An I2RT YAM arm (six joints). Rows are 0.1 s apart.
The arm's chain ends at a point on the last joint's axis. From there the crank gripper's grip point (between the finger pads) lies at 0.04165 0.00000 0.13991 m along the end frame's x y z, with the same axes.
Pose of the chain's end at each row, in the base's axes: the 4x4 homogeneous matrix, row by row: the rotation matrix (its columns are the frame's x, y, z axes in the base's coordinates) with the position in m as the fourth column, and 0 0 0 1 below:
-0.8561, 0.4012, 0.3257, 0.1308; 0.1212, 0.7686, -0.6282, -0.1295; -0.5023, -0.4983, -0.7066, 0.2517; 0, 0, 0, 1
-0.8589, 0.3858, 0.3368, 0.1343; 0.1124, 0.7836, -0.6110, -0.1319; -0.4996, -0.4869, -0.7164, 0.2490; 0, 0, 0, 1
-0.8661, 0.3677, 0.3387, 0.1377; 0.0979, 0.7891, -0.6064, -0.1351; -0.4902, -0.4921, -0.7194, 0.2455; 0, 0, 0, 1
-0.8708, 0.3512, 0.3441, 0.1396; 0.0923, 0.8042, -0.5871, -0.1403; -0.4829, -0.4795, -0.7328, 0.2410; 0, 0, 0, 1
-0.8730, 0.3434, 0.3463, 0.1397; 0.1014, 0.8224, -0.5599, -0.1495; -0.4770, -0.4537, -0.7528, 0.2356; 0, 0, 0, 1
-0.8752, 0.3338, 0.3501, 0.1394; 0.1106, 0.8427, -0.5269, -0.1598; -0.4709, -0.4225, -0.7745, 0.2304; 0, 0, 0, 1
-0.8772, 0.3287, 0.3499, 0.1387; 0.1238, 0.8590, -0.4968, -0.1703; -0.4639, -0.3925, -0.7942, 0.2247; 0, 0, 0, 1
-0.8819, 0.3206, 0.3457, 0.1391; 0.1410, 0.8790, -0.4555, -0.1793; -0.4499, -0.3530, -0.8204, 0.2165; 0, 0, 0, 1
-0.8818, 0.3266, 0.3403, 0.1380; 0.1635, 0.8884, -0.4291, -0.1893; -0.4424, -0.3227, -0.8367, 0.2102; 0, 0, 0, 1
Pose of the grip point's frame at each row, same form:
-0.8561, 0.4012, 0.3257, 0.1407; 0.1212, 0.7686, -0.6282, -0.2123; -0.5023, -0.4983, -0.7066, 0.1319; 0, 0, 0, 1
-0.8589, 0.3858, 0.3368, 0.1456; 0.1124, 0.7836, -0.6110, -0.2127; -0.4996, -0.4869, -0.7164, 0.1280; 0, 0, 0, 1
-0.8661, 0.3677, 0.3387, 0.1490; 0.0979, 0.7891, -0.6064, -0.2159; -0.4902, -0.4921, -0.7194, 0.1244; 0, 0, 0, 1
-0.8708, 0.3512, 0.3441, 0.1515; 0.0923, 0.8042, -0.5871, -0.2186; -0.4829, -0.4795, -0.7328, 0.1184; 0, 0, 0, 1
-0.8730, 0.3434, 0.3463, 0.1518; 0.1014, 0.8224, -0.5599, -0.2236; -0.4770, -0.4537, -0.7528, 0.1104; 0, 0, 0, 1
-0.8752, 0.3338, 0.3501, 0.1519; 0.1106, 0.8427, -0.5269, -0.2289; -0.4709, -0.4225, -0.7745, 0.1024; 0, 0, 0, 1
-0.8772, 0.3287, 0.3499, 0.1511; 0.1238, 0.8590, -0.4968, -0.2347; -0.4639, -0.3925, -0.7942, 0.0943; 0, 0, 0, 1
-0.8819, 0.3206, 0.3457, 0.1507; 0.1410, 0.8790, -0.4555, -0.2372; -0.4499, -0.3530, -0.8204, 0.0830; 0, 0, 0, 1
-0.8818, 0.3266, 0.3403, 0.1489; 0.1635, 0.8884, -0.4291, -0.2425; -0.4424, -0.3227, -0.8367, 0.0747; 0, 0, 0, 1

